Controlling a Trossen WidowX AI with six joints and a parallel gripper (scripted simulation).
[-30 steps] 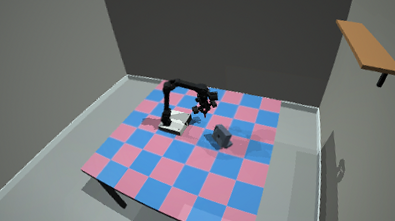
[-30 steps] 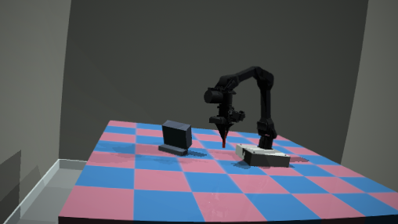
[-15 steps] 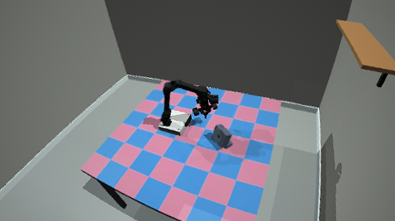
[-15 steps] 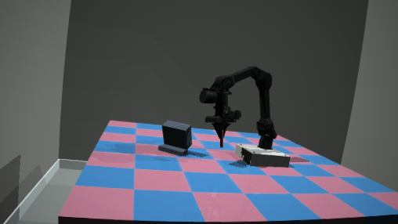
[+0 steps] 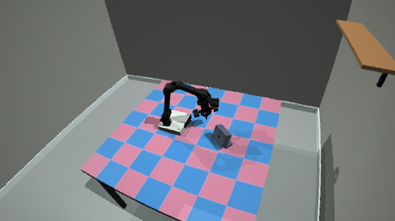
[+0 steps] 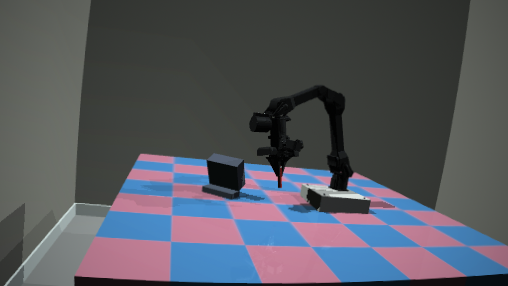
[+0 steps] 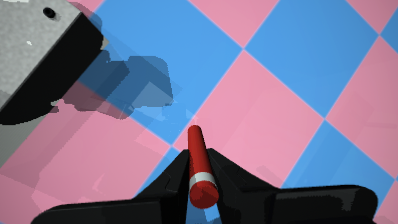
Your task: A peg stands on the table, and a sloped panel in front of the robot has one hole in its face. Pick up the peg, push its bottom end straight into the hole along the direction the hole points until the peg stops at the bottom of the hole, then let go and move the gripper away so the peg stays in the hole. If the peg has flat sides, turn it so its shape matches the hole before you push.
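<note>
The sloped panel is 160 mm to the right of my gripper tip, 140 mm ahead of it and 30 mm below it. Also, from my gripper tip: red peg (20 mm above).
</note>
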